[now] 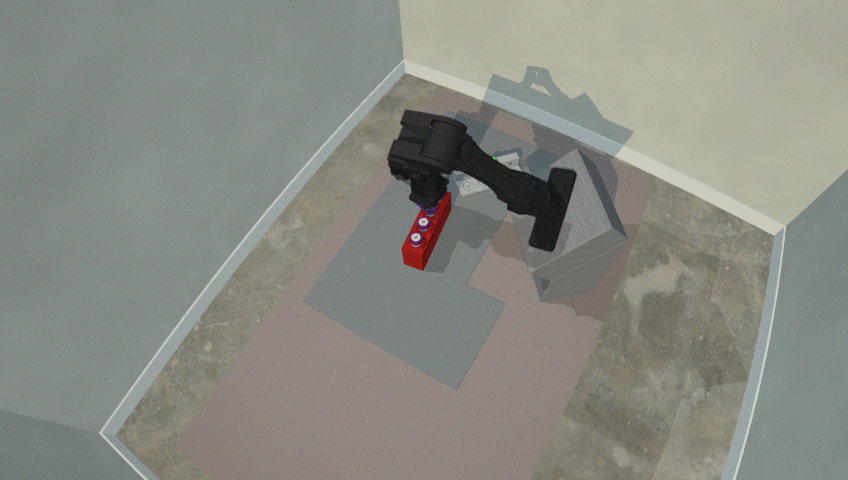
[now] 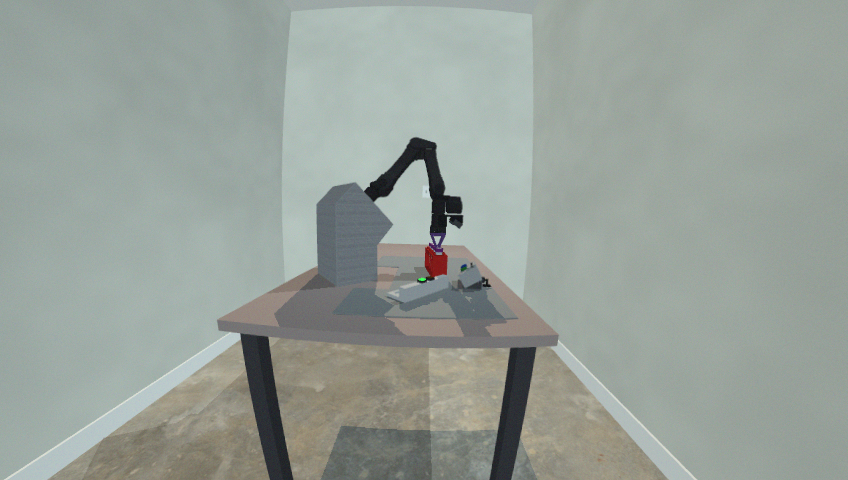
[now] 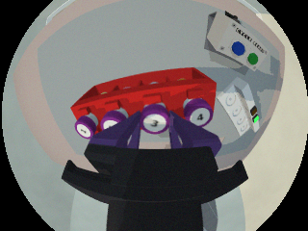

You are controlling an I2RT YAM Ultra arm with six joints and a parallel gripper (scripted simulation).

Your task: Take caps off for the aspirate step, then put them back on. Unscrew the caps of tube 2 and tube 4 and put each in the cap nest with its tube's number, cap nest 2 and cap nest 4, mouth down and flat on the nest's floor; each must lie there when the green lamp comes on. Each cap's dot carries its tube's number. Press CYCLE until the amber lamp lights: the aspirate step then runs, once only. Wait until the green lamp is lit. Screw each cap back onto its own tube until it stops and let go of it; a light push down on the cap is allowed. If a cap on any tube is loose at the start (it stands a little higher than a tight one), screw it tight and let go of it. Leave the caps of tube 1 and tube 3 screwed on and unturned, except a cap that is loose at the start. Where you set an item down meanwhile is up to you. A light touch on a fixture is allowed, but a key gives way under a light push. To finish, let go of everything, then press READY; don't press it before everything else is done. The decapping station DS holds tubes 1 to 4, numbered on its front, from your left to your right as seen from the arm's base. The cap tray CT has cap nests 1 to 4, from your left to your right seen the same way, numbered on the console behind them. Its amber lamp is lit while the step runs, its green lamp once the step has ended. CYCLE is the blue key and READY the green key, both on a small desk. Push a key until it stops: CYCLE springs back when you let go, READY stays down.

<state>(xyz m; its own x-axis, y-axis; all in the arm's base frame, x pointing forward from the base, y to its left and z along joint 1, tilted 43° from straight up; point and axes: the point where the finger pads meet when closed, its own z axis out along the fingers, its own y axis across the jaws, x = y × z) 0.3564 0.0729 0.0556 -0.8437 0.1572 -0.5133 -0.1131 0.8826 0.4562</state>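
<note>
The green ready key lies 160 mm to the right of my hand, 120 mm ahead of it and 50 mm below it. The rest, counted from my hand: blue cycle key (120 mm to the right, 120 mm ahead, 50 mm below); then key desk (140 mm to the right, 140 mm ahead, 60 mm below).
</note>
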